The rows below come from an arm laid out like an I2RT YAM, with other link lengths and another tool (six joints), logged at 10 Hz.
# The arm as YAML. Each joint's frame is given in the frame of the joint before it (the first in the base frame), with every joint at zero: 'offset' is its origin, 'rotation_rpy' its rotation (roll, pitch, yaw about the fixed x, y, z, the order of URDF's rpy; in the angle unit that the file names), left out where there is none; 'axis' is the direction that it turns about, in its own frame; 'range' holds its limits. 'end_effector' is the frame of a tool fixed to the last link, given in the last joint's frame.
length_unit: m
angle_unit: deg
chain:
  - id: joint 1
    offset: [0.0, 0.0, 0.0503]
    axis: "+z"
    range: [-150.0, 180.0]
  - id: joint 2
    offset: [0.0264, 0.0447, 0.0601]
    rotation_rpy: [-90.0, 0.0, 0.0]
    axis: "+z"
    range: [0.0, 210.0]
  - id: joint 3
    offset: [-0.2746, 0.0, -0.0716]
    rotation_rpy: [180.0, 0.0, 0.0]
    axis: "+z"
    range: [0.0, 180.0]
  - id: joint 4
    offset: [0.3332, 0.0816, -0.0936]
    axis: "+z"
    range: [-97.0, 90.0]
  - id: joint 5
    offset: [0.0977, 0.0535, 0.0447]
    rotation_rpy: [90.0, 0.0, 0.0]
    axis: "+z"
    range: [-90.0, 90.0]
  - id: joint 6
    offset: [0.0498, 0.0, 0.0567]
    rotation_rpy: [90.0, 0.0, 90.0]
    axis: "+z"
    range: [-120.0, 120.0]
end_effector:
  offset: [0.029, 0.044, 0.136]
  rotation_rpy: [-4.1, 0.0, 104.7]
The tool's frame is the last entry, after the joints.
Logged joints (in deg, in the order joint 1, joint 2, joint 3, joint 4, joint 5, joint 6), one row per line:
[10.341 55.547 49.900 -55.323 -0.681 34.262]
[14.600 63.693 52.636 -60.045 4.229 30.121]
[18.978 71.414 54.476 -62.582 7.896 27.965]
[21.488 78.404 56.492 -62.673 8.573 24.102]
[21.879 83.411 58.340 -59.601 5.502 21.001]
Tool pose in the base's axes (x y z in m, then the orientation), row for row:
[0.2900 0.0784 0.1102 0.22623 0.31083 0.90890 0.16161]
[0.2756 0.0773 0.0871 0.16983 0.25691 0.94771 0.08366]
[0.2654 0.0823 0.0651 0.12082 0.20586 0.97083 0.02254]
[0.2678 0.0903 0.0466 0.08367 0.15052 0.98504 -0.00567]
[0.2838 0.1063 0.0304 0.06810 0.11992 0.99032 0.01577]
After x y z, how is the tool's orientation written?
As a quaternion, w x y z.
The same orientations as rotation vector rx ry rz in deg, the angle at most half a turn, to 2 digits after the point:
[49.09 143.55 25.53]
[41.83 154.30 13.62]
[34.45 162.47 3.77]
[25.74 168.44 -0.97]
[20.70 170.92 2.72]

